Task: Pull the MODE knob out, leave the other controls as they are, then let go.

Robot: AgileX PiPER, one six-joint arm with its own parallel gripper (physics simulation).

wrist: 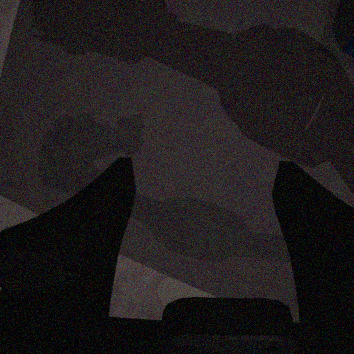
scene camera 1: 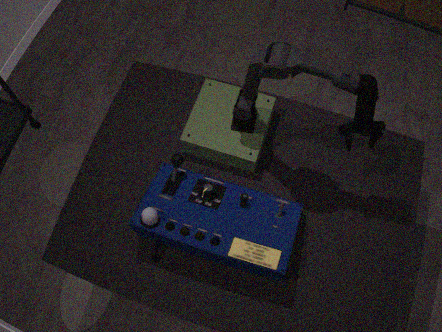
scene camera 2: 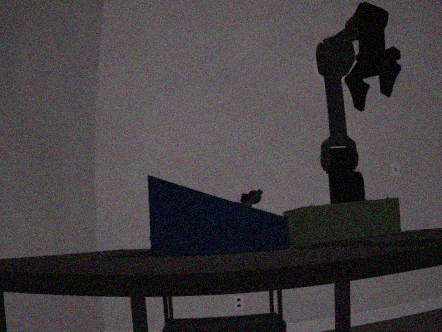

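Note:
The blue sloped control box stands in front of the arm's base. On its top, in the scene camera 1 view, are a small dark knob near the middle and a rotary knob on a black dial plate. The labels are too blurred to tell which is MODE. There are also a black-ball lever, a toggle switch, a white ball-shaped control and several dark round buttons along the front. My gripper is open and empty, high up and well away from the box.
The arm stands on a green base block directly behind the box. A yellow label plate lies on the box's front right. Box and block stand on a dark table. The arm casts a shadow right of the box.

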